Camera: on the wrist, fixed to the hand. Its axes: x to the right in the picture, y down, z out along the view.
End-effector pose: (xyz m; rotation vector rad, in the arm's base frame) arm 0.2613 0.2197 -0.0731 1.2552 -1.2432 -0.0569
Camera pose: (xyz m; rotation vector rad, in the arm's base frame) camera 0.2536 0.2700 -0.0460 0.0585 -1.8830 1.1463
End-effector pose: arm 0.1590 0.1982 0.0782 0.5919 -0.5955 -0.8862
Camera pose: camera 0.1968 0.2416 0.0816 0.0735 -0.8288 0.6411
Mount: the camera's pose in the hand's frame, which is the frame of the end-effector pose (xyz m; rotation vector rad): -0.0168 0.0439 -0.0334 0.0856 0.0387 1.5824
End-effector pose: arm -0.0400 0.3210 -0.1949 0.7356 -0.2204 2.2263
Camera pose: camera -0.0771 0.2927 -0.2287 -0.3623 0.5811 -2.3026
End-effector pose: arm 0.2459 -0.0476 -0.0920 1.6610 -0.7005 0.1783
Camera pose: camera 0.2178 -0.0128 -0.0556 0.8074 -1.8414 1.3364
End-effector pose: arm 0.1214 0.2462 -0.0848 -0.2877 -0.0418 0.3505
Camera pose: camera 0.0940 0.2708 -0.1292 -0.1890 0.2597 1.9110
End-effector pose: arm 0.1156 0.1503 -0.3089 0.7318 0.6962 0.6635
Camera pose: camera 0.0679 0.1749 -0.2880 1.3044 0.0299 2.0785
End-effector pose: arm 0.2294 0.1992 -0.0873 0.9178 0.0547 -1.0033
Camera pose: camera 0.2643 0.2430 -0.0734 0.7429 -0.6052 0.4901
